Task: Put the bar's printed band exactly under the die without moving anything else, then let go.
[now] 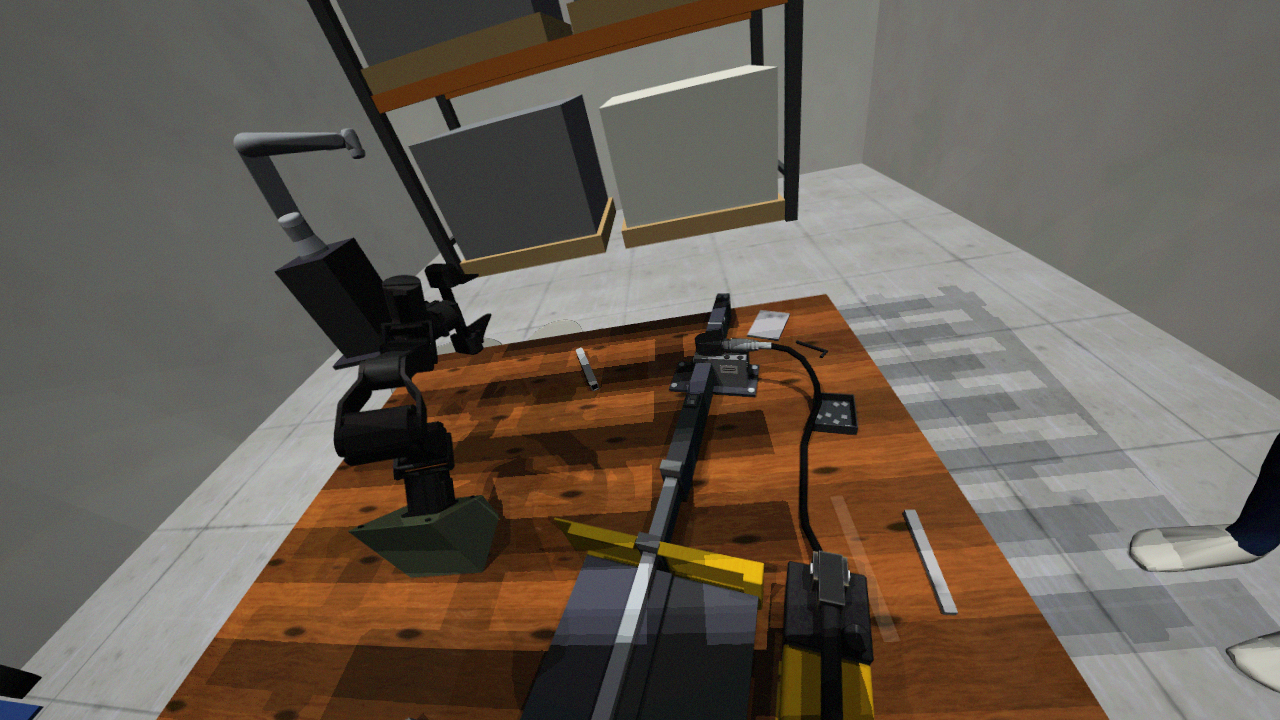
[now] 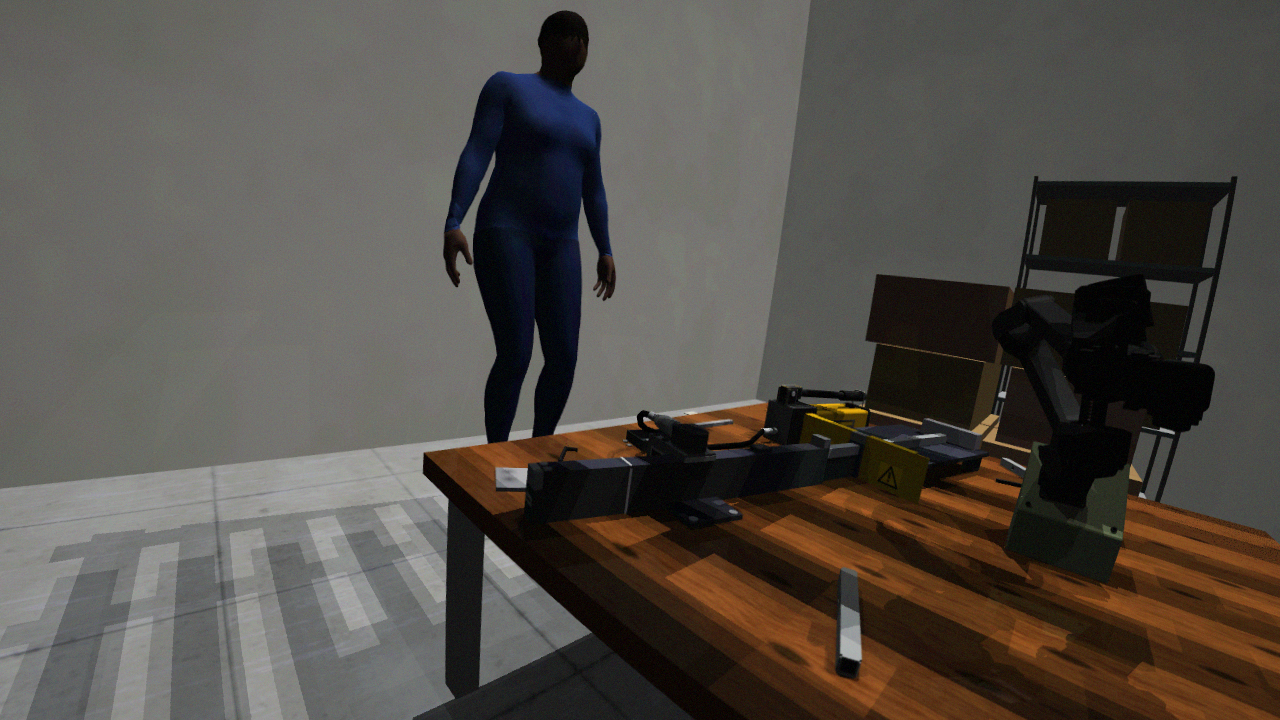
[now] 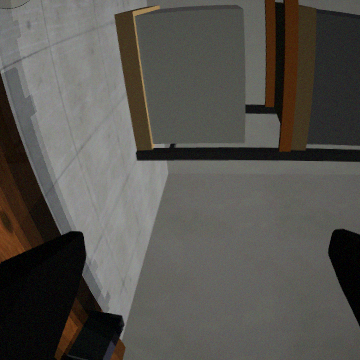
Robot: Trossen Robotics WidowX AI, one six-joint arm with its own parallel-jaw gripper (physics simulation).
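Places are measured from the arm's base along level axes (x ahead, y left, z up), in millimetres.
Where they show: gripper, fingertip midpoint: (image 1: 483, 294) (image 2: 1073, 388) (image 3: 213, 246); arm's base, link origin: (image 1: 431, 509) (image 2: 1063, 486).
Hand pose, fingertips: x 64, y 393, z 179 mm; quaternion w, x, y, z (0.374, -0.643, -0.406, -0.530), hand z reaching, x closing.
Note:
Things, the pixels of their top centre, and the offset from my fingertips. "pt": a spot on its surface instead.
- short grey metal bar, top centre: (image 2: 850, 607) (image 1: 585, 365) dx +144, dy +48, dz -274 mm
- dark head with a cable, surface spot: (image 2: 689, 437) pt dx +446, dy -49, dz -182 mm
- black cable, surface spot: (image 1: 803, 474) pt dx +560, dy -366, dz -282 mm
- black-and-yellow unit, surface spot: (image 1: 827, 617) pt dx +488, dy -614, dz -161 mm
- small tray, surface spot: (image 1: 837, 413) pt dx +674, dy -239, dz -292 mm
- hex key, top centre: (image 2: 568, 453) (image 1: 809, 347) dx +697, dy -32, dz -288 mm
- flat strip, top centre: (image 1: 929, 556) (image 2: 714, 421) dx +678, dy -525, dz -285 mm
A short grey metal bar (image 1: 586, 368) (image 2: 848, 617) lies loose on the wooden table. A long pale bar (image 1: 633, 600) lies along the dark rail and passes the yellow guard. I cannot make out for certain which bar bears the printed band. A dark head with a cable (image 1: 708, 343) (image 2: 689, 437) sits over the rail near its far end; the die itself cannot be told apart. My gripper (image 1: 480, 299) (image 3: 213, 246) is open and empty, raised above the table's far left edge, well to the left of the head and above and beyond the short bar.
The dark rail (image 1: 687, 438) (image 2: 581, 488) runs along the table. A yellow guard (image 1: 707, 570) (image 2: 892, 467) crosses it. The black cable (image 1: 803, 474) curves to a black-and-yellow unit (image 1: 827, 617). A small tray (image 1: 837, 413), a hex key (image 1: 812, 348) and a flat strip (image 1: 930, 562) lie right of the rail.

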